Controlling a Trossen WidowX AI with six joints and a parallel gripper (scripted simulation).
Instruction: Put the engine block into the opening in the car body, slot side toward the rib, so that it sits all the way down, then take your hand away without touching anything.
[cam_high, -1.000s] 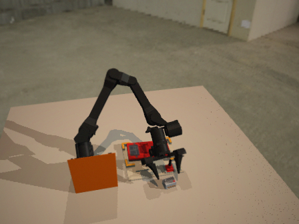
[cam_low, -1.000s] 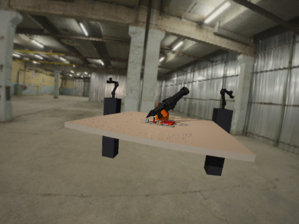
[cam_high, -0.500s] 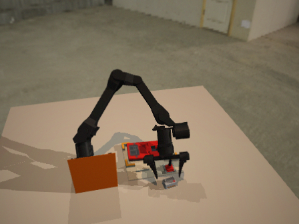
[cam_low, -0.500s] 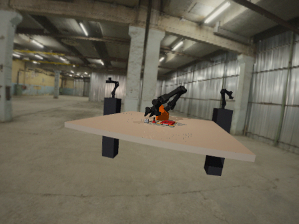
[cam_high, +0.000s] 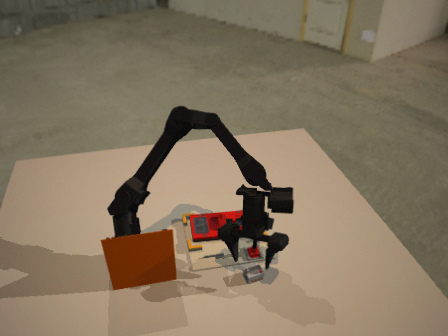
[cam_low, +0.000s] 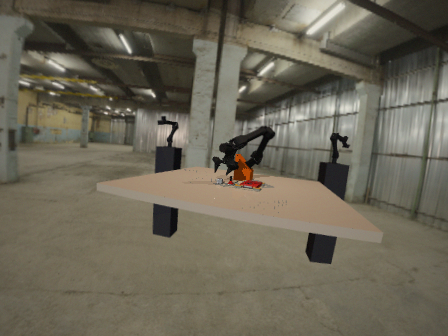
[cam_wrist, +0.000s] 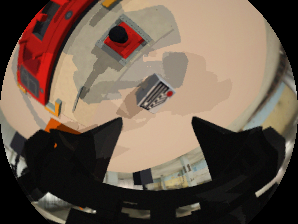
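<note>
The engine block lies 5 cm below my gripper tip, 1 cm to the left of it and 1 cm ahead of it. The rest, counted from my gripper tip: pale base plate 19 cm to the left, 5 cm below, 1 cm ahead.
</note>
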